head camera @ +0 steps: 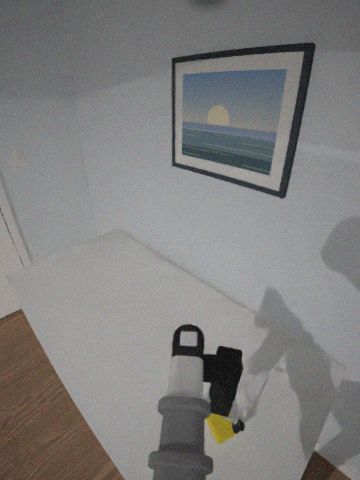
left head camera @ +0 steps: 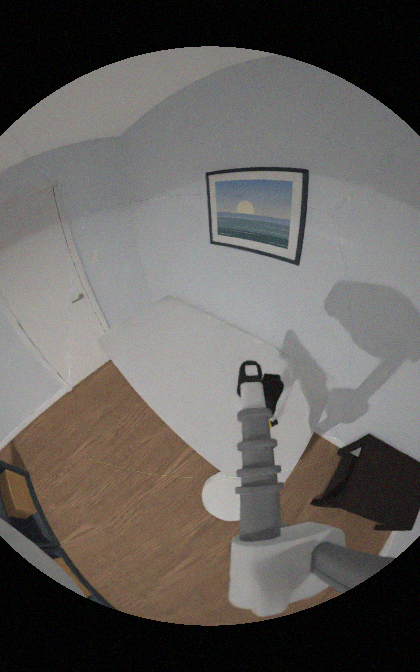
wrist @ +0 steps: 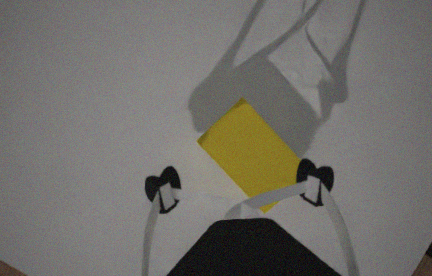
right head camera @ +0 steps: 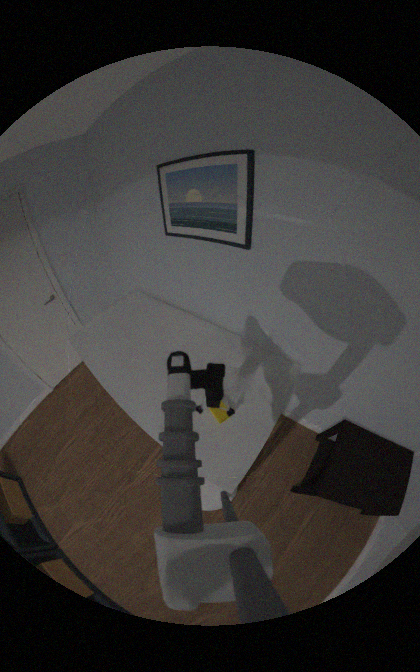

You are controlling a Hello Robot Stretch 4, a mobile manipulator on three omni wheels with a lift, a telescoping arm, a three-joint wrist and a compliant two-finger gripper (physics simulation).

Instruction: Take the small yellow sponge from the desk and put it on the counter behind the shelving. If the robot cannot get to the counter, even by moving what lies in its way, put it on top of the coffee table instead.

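Frame: origin at the robot's base, x left, y back, z up, level; millimetres.
Seen in the pictures: gripper, between the fingertips: [head camera: 213,423] [wrist: 237,178].
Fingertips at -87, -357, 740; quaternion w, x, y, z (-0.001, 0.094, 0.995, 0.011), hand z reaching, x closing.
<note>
A point is followed by its place in that frame, as x, y, z.
The small yellow sponge [head camera: 220,431] @(-106, -337, 738) [right head camera: 219,414] [wrist: 250,150] @(-106, -380, 738) lies flat on the white desk [head camera: 110,305] @(374, -825, 693) [left head camera: 165,350] [right head camera: 125,340] [wrist: 75,100] @(81, -483, 693), turned at an angle to the gripper. A thin yellow sliver of it shows beside the arm in the left head view. My gripper [right head camera: 215,410] [wrist: 237,178] @(-87, -357, 740) is open above the desk, with nothing held. In the wrist view the right fingertip overlaps the sponge's right corner, and the left fingertip is over bare desk, left of the sponge. Contact cannot be told. The counter and coffee table cannot be made out.
A dark chair-like piece [left head camera: 387,485] [right head camera: 365,470] stands right of the desk. A white round object [left head camera: 219,497] is at the desk's near end. A dark-framed unit with wooden-coloured parts [left head camera: 17,495] [right head camera: 15,500] is at lower left. A door [left head camera: 40,280] and a wall with a framed picture [head camera: 227,122] @(-99, -1017, 1455) stand beyond.
</note>
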